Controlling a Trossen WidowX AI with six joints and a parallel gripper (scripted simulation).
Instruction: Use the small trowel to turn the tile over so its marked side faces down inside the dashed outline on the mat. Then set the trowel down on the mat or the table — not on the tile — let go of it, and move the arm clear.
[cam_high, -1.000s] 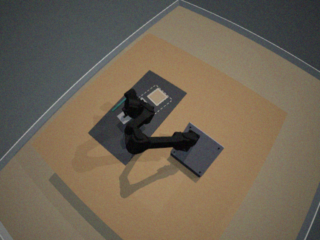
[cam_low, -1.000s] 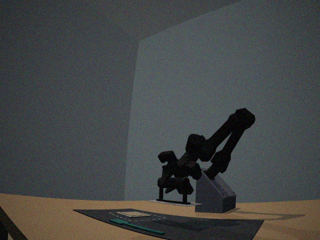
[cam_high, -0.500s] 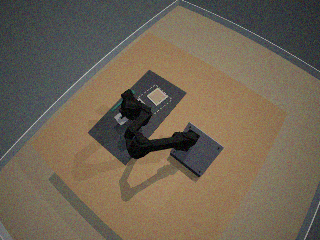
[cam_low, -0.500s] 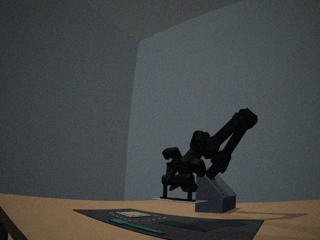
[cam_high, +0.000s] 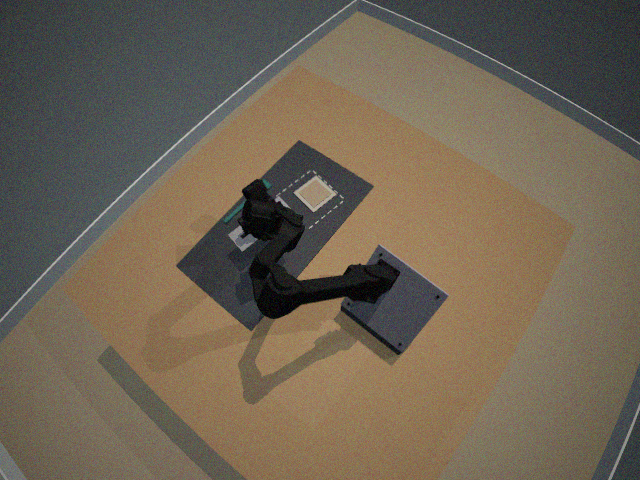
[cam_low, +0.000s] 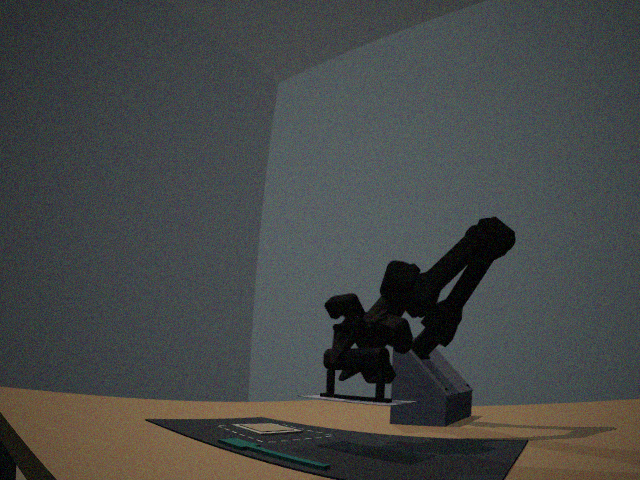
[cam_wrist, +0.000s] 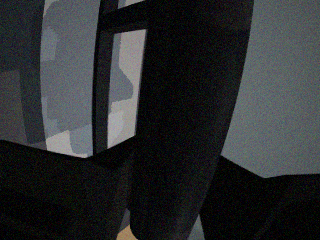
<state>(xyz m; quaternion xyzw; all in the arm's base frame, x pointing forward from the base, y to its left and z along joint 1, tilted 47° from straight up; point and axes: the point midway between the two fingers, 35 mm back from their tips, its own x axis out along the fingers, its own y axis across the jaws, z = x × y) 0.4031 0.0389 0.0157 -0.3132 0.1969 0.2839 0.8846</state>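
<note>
The float tool is 30 mm behind my gripper tip and 10 mm below it. Also, from my gripper tip: tile: 50 mm behind, 200 mm to the right, 130 mm below; then dark mat: 30 mm behind, 30 mm to the right, 150 mm below.
</note>
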